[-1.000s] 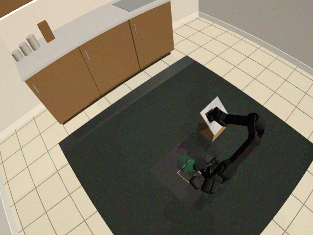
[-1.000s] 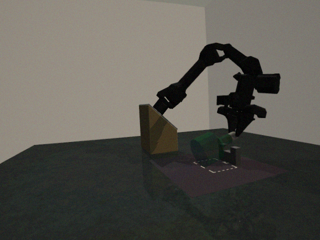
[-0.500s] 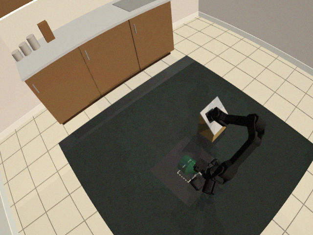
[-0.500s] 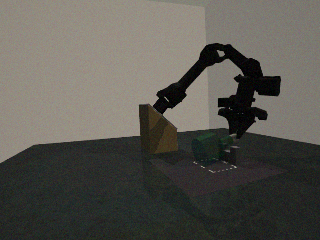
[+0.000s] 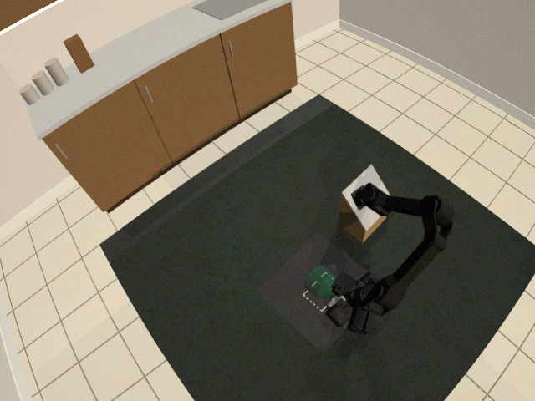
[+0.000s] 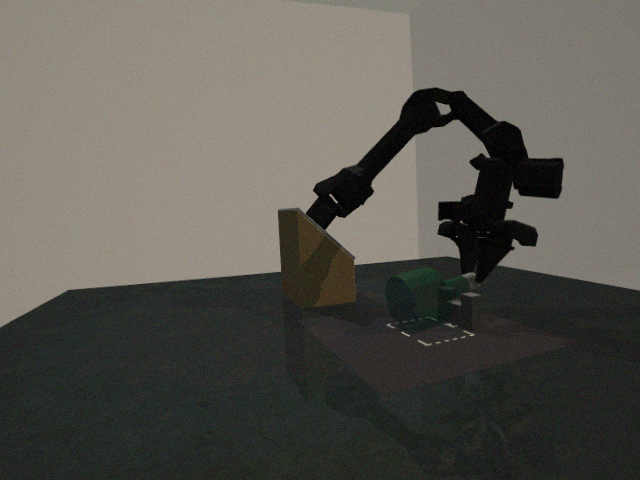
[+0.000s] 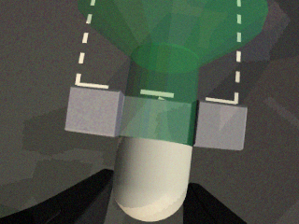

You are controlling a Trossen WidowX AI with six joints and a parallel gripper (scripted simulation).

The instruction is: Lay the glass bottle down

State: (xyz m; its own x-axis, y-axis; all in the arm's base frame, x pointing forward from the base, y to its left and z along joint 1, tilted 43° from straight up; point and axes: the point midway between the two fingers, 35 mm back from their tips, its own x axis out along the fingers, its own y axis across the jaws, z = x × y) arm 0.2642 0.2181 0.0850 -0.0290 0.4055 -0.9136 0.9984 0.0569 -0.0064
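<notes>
Now: the green glass bottle 50 mm to the right of my gripper tip and 10 mm below it. The rest, counted from my gripper tip: grey mat 100 mm to the right, 70 mm below, 10 mm ahead.
</notes>
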